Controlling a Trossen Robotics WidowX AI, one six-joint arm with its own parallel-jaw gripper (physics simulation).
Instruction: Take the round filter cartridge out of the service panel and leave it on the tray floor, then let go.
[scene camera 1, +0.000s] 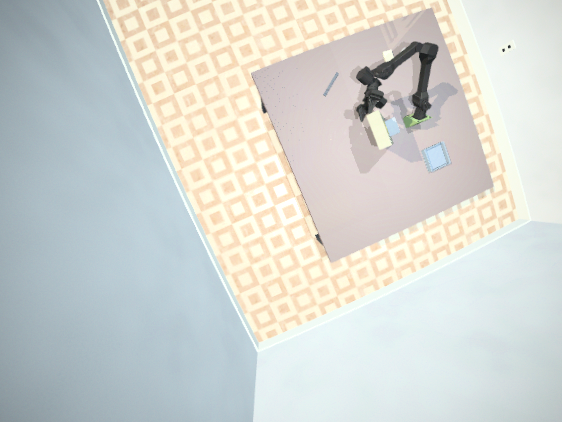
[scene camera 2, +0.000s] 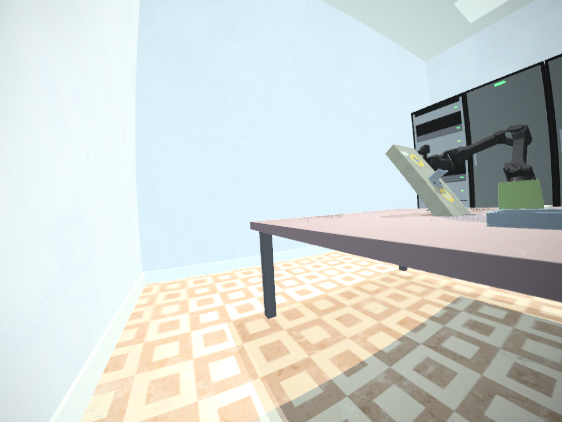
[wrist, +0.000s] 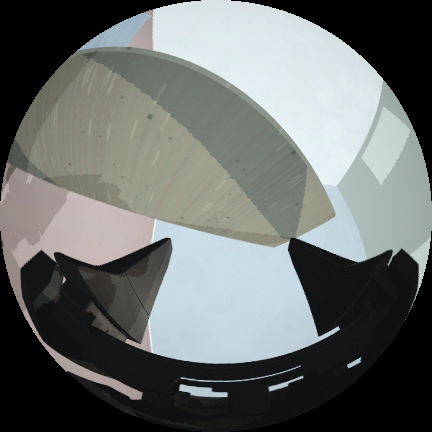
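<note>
The service panel (scene camera 1: 380, 131) (scene camera 2: 424, 186) (wrist: 150, 150) is a thick beige slab leaning at a tilt on the table. In scene camera 2 its front carries an upper yellow ring (scene camera 2: 416, 160) and a lower yellow ring (scene camera 2: 446, 195), with a grey-blue plate (scene camera 2: 438, 176) between them. I cannot tell the round filter cartridge from these fittings; it does not show in the wrist view. The blue tray (scene camera 1: 426, 161) (scene camera 2: 522, 220) lies flat on the table. My gripper (scene camera 1: 372, 110) (wrist: 232, 244) is open and empty, close to the panel's plain side, partly hidden behind it in scene camera 2.
The arm stands on a green base (scene camera 1: 416, 121) (scene camera 2: 520, 195). A pale blue square (scene camera 1: 392, 127) shows beside the panel. A thin blue bar (scene camera 1: 331, 84) and a small white block (scene camera 1: 388, 55) are on the table (scene camera 1: 350, 200). Dark cabinets (scene camera 2: 505, 125) stand behind the arm.
</note>
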